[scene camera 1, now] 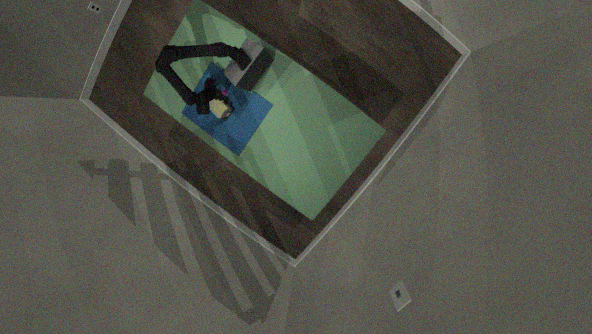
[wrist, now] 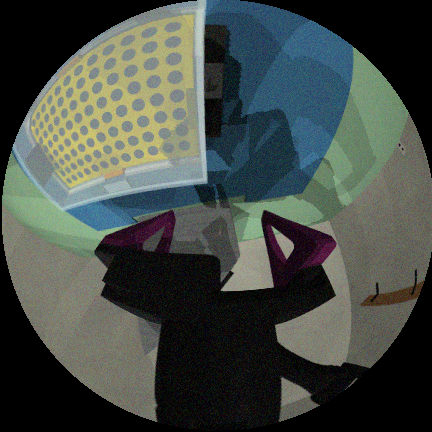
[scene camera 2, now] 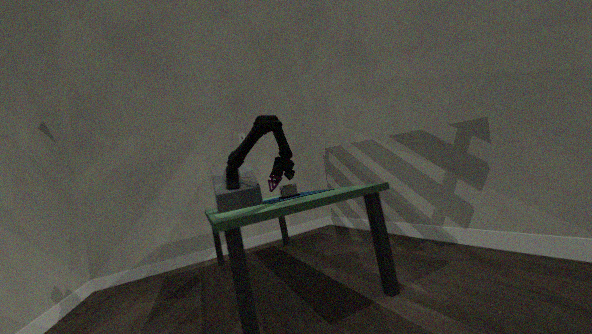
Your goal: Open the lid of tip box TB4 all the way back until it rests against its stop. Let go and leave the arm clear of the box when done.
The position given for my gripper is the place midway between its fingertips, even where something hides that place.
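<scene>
My gripper (wrist: 217, 214) holds nothing, and it is open. I can also see a tip box TB4 (wrist: 214, 34), as well as a blue mat (wrist: 284, 93).
</scene>
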